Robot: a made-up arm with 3 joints. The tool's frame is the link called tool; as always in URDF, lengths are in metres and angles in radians. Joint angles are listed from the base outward. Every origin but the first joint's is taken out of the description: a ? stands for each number. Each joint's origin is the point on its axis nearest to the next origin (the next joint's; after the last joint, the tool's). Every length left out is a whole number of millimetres.
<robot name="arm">
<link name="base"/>
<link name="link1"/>
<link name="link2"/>
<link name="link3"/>
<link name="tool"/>
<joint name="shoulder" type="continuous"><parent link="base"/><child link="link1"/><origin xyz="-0.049 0 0.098"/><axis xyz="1 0 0"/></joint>
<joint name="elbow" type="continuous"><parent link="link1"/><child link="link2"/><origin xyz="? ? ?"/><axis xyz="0 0 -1"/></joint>
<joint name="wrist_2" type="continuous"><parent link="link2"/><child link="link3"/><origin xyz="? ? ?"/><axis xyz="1 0 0"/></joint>
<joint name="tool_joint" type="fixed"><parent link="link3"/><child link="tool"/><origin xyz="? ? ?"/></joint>
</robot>
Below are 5 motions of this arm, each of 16 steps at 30 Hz.
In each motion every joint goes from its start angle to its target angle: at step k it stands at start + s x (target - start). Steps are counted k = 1, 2, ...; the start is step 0. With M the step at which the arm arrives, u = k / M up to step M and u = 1 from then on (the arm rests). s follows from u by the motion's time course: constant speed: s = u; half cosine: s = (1 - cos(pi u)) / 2; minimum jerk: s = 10 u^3 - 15 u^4 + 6 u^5.
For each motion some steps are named. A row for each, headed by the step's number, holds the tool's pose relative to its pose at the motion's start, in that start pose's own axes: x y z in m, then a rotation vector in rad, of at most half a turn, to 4 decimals.
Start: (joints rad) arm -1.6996 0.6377 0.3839
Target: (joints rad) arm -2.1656 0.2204 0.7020
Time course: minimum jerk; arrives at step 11
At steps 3, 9, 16:
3: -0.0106 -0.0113 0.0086 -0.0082 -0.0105 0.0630
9: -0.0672 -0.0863 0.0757 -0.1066 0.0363 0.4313
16: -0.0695 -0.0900 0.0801 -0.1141 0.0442 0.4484

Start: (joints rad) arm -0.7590 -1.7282 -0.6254
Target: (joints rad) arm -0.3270 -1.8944 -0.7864
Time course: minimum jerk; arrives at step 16
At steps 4, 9, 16:
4: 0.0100 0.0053 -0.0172 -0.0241 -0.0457 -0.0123
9: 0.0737 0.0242 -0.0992 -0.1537 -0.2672 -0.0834
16: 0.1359 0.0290 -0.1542 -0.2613 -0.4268 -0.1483

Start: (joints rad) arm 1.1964 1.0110 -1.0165
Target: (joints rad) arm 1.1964 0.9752 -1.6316
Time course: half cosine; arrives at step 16
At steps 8, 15, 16:
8: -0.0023 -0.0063 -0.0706 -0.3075 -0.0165 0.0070
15: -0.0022 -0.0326 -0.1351 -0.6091 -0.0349 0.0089
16: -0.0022 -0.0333 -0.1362 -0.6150 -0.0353 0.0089

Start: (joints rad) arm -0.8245 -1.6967 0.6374
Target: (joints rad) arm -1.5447 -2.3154 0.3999
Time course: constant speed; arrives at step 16
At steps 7, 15, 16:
7: -0.0649 0.0436 0.0887 -0.0208 0.4027 0.0550
15: -0.0909 0.0902 0.2344 0.0670 0.8188 0.1673
16: -0.0895 0.0949 0.2546 0.0867 0.8657 0.1841

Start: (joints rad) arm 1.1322 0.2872 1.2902
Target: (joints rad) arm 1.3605 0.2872 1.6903
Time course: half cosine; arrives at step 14
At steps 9, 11, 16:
9: 0.0010 -0.0345 0.0608 0.4438 0.0064 -0.0463
11: 0.0009 -0.0482 0.0728 0.5514 0.0060 -0.0580
16: 0.0007 -0.0577 0.0795 0.6189 0.0053 -0.0654

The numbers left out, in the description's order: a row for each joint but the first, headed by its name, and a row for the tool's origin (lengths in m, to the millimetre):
elbow: 0 -0.187 -0.195
wrist_2: -0.088 0.06 0
tool: 0 0.226 0.017

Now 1 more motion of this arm.
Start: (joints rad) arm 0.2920 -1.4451 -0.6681
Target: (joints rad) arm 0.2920 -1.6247 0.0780
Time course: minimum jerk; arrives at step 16
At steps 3, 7, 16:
3: -0.0022 -0.0014 0.0077 0.0364 -0.0053 0.0070
7: -0.0188 -0.0193 0.0590 0.2864 -0.0347 0.0599
16: -0.0493 -0.0875 0.1363 0.7441 -0.0535 0.1759

